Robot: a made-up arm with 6 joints. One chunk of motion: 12 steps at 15 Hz.
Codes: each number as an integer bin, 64 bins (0 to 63) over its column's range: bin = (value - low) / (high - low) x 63, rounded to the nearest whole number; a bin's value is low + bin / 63 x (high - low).
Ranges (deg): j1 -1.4..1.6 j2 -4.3..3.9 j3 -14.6..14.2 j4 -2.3..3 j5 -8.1..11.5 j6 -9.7..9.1
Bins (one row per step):
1: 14 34 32 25 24 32
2: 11 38 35 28 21 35
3: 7 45 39 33 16 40
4: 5 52 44 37 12 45
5: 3 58 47 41 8 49
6: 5 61 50 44 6 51
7: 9 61 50 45 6 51
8: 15 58 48 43 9 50
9: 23 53 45 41 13 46
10: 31 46 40 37 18 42
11: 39 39 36 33 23 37
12: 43 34 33 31 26 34
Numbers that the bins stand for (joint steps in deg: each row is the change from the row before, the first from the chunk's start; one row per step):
1: -0.733 0.125 0.029 -0.197 -0.633 -0.151
2: -0.876 0.646 1.400 0.056 -1.567 0.744
3: -1.067 1.557 3.229 0.476 -3.122 2.237
4: -1.162 2.468 5.514 0.813 -4.367 3.729
5: -1.257 3.249 6.886 1.149 -5.611 4.922
6: -1.162 3.640 8.257 1.402 -6.233 5.519
7: -0.971 3.640 8.257 1.486 -6.233 5.519
8: -0.686 3.249 7.343 1.317 -5.300 5.221
9: -0.305 2.598 5.971 1.149 -4.056 4.027
10: 0.076 1.687 3.686 0.813 -2.500 2.833
11: 0.457 0.776 1.857 0.476 -0.944 1.341
12: 0.648 0.125 0.486 0.308 -0.011 0.446

